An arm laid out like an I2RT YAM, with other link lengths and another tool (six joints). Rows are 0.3 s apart.
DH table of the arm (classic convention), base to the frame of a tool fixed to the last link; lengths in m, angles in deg. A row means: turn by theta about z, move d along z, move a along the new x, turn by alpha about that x. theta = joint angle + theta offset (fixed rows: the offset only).
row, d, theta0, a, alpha
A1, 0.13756, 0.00, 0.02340, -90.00
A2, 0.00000, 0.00, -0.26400, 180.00
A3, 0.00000, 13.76, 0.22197, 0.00
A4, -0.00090, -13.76, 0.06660, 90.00
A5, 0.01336, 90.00, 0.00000, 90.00
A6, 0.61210, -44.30, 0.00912, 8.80
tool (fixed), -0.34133, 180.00, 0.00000, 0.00
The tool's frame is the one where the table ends.
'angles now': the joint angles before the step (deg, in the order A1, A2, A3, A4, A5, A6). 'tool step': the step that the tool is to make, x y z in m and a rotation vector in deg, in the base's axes. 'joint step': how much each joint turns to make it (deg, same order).
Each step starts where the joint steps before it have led.
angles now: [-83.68 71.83 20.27 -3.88 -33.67 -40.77]
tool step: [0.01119 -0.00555 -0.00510 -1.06 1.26 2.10]
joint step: [3.81 3.28 0.00 4.52 2.13 0.70]
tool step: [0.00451 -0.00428 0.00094 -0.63 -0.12 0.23]
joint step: [1.13 0.92 0.08 1.92 0.53 0.85]
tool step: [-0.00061 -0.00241 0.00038 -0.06 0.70 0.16]
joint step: [0.38 0.39 0.89 -0.72 0.69 -0.28]
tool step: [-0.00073 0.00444 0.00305 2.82 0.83 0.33]
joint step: [0.07 -0.04 4.26 -7.43 0.05 -0.41]
